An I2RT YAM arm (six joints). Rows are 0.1 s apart.
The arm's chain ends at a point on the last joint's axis. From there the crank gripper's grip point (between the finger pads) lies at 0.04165 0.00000 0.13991 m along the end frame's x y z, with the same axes.
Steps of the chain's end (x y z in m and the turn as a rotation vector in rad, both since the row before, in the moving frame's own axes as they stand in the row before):
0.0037 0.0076 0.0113 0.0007 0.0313 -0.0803
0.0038 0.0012 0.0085 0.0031 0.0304 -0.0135
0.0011 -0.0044 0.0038 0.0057 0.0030 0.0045
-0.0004 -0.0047 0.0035 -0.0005 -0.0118 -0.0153
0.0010 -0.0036 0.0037 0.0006 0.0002 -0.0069
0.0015 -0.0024 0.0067 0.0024 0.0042 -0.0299
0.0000 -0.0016 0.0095 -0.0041 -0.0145 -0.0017
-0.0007 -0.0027 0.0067 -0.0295 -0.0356 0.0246
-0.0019 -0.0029 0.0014 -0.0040 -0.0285 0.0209
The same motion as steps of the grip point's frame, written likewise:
0.0079 0.0040 0.0099 0.0007 0.0313 -0.0803
0.0080 0.0002 0.0072 0.0031 0.0304 -0.0135
0.0015 -0.0050 0.0037 0.0057 0.0030 0.0045
-0.0021 -0.0053 0.0040 -0.0005 -0.0118 -0.0153
0.0010 -0.0040 0.0037 0.0006 0.0002 -0.0069
0.0021 -0.0040 0.0065 0.0024 0.0042 -0.0299
-0.0020 -0.0011 0.0101 -0.0041 -0.0145 -0.0017
-0.0058 0.0024 0.0080 -0.0295 -0.0356 0.0246
-0.0059 -0.0015 0.0025 -0.0040 -0.0285 0.0209

